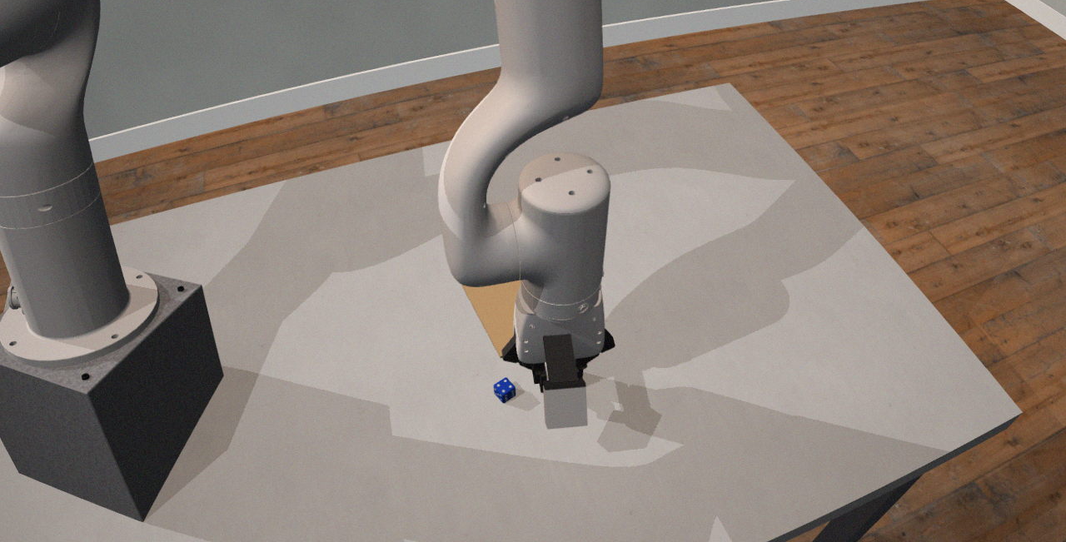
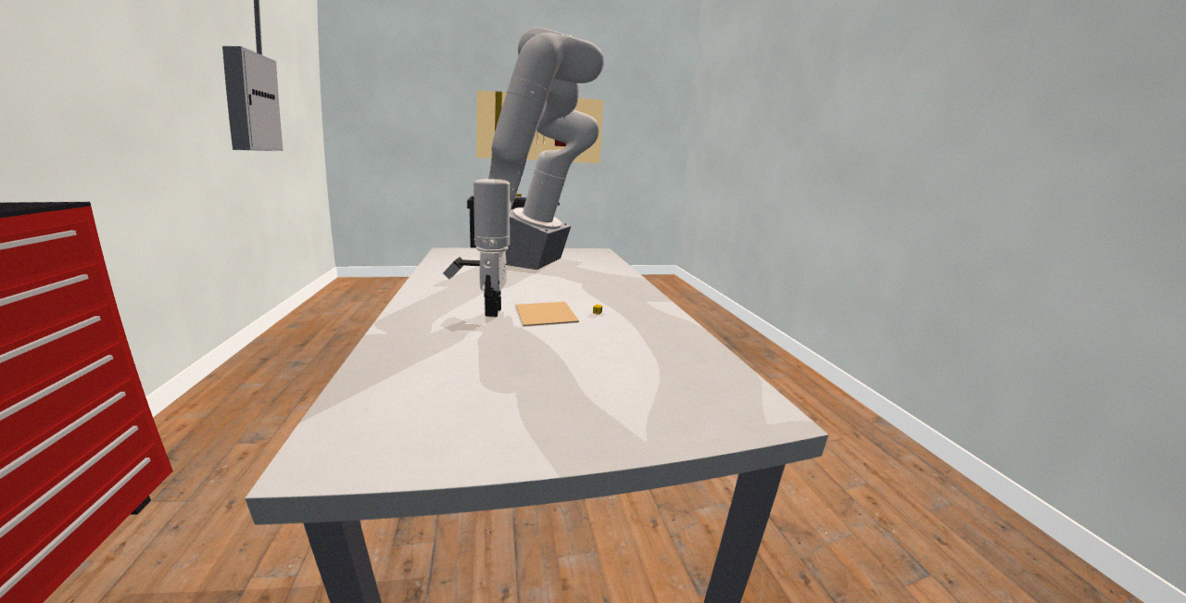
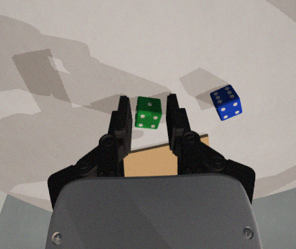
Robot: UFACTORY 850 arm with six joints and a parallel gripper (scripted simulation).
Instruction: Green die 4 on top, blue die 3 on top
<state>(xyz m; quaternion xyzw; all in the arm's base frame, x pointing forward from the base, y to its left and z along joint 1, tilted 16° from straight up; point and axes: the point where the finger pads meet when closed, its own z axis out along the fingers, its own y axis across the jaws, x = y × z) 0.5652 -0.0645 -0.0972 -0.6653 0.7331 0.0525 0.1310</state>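
My gripper is now 10 mm above the green die. The rest, counted from my hand: blue die (70 mm behind, 10 mm below); tan mat (10 mm behind, 140 mm to the left, 20 mm below); yellow die (20 mm behind, 270 mm to the left, 10 mm below).
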